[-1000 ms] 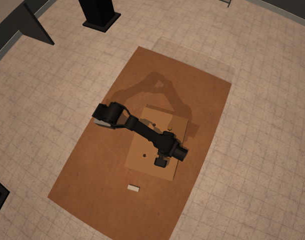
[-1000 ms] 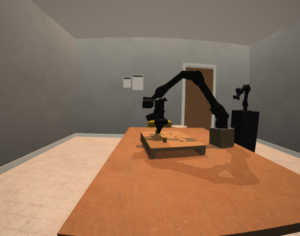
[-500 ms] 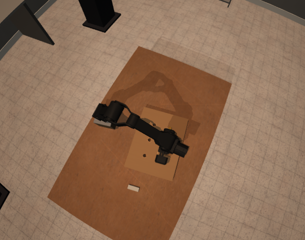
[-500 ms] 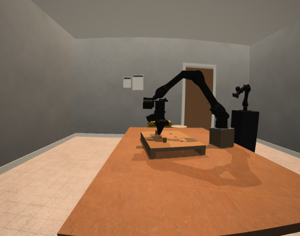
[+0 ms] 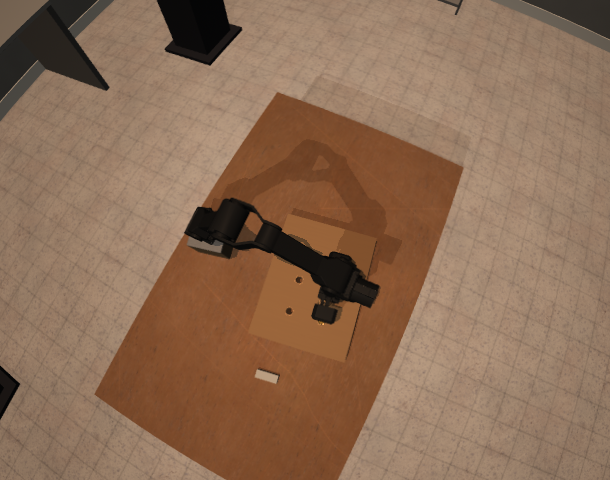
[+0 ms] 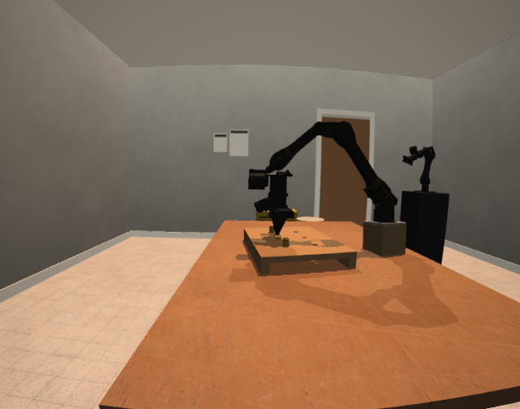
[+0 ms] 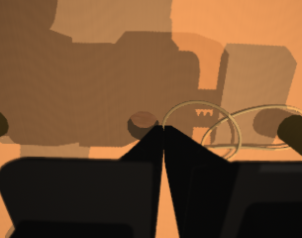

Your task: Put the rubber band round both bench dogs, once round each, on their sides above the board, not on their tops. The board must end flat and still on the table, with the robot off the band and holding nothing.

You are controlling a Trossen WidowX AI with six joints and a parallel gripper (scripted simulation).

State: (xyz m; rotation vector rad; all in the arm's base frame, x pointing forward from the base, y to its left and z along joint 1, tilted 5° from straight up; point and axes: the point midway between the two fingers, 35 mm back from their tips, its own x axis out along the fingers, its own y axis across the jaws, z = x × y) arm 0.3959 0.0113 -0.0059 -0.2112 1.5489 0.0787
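My hand is 5 cm past the wooden board and 6 cm above it. Also, from my hand: small white block 5 cm behind, 30 cm to the right, 9 cm below.
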